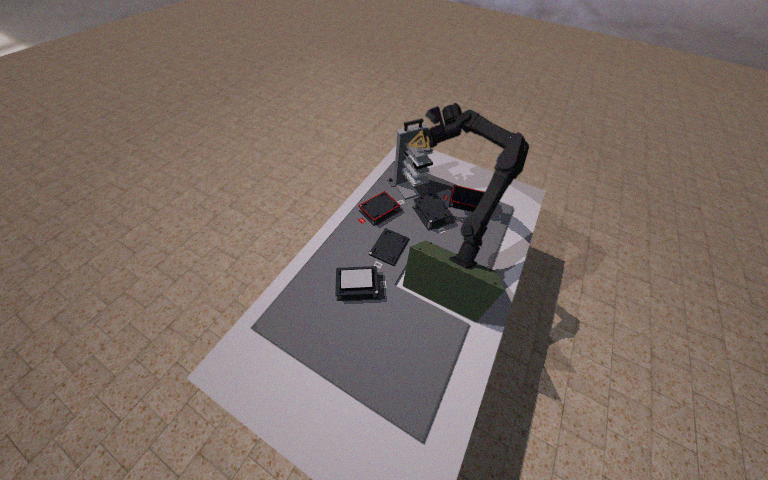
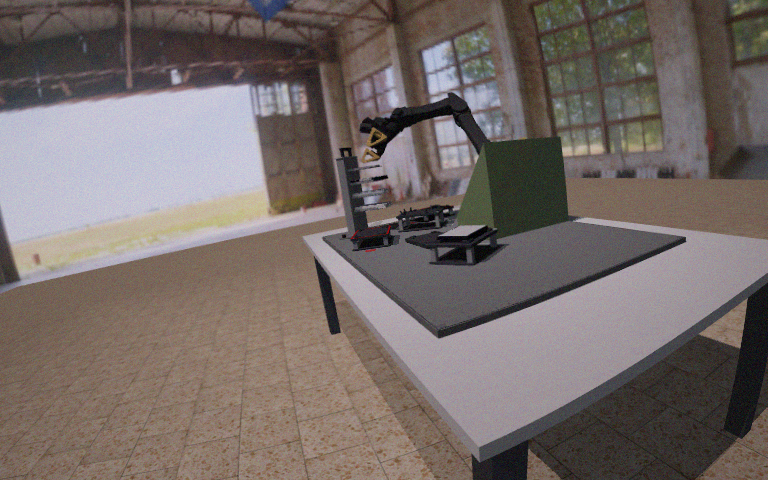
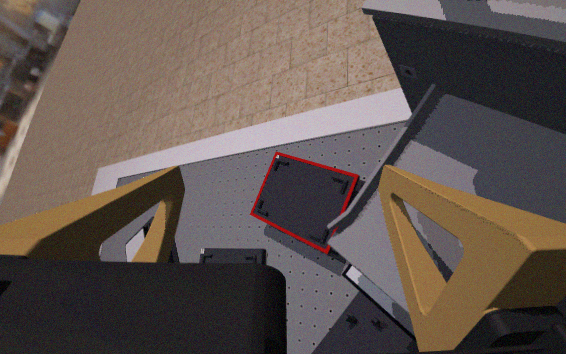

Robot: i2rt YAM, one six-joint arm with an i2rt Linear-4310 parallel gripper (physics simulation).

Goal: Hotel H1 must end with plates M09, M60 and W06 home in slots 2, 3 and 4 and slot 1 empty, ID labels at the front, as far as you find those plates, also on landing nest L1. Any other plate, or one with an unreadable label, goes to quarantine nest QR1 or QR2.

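Frame: origin at the arm's base, x ahead, y left, z up, level; metres.
Seen in the pictures: gripper, fingertip midpoint: (image 1: 411, 145) (image 2: 365, 154) (image 3: 281, 176); arm's base, link origin: (image 1: 463, 262) (image 2: 512, 177).
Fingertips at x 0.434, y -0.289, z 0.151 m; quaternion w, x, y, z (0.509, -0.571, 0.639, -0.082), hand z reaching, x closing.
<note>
Offsets run from my fingertips to a thing's top centre. Level surfaces: height alone.
The grey hotel (image 1: 400, 161) (image 2: 353, 198) (image 3: 470, 65) stands upright at the table's far end, with several shelves. A thin dark-edged plate {0.012 m back, 0.065 m right, 0.090 m down} (image 1: 423, 163) (image 2: 373, 178) appears to lie on its second shelf from the top. My gripper (image 1: 419, 140) (image 2: 373, 147) (image 3: 281, 176) is open and empty, high beside the hotel's top. A red-rimmed nest {0.045 m ahead, 0.159 m left, 0.261 m down} (image 1: 380, 207) (image 2: 372, 232) (image 3: 305, 197) holds no plate. A second red-rimmed nest {0.274 m back, 0.162 m right, 0.261 m down} (image 1: 467, 197) is partly hidden by the arm. A white-topped plate {0.125 m back, 0.542 m left, 0.243 m down} (image 1: 356, 278) (image 2: 464, 232) sits on a raised black nest. No ID labels are readable.
A raised black nest {0.172 m back, 0.027 m left, 0.231 m down} (image 1: 433, 209) stands between the hotel and the arm's base. A low black stand (image 1: 389, 246) lies near the white-topped plate. A large green block (image 1: 453, 283) (image 2: 529, 183) stands at the arm's base. The grey mat {0.307 m down} (image 1: 362, 362) (image 2: 509, 283) covers much of the white table.
</note>
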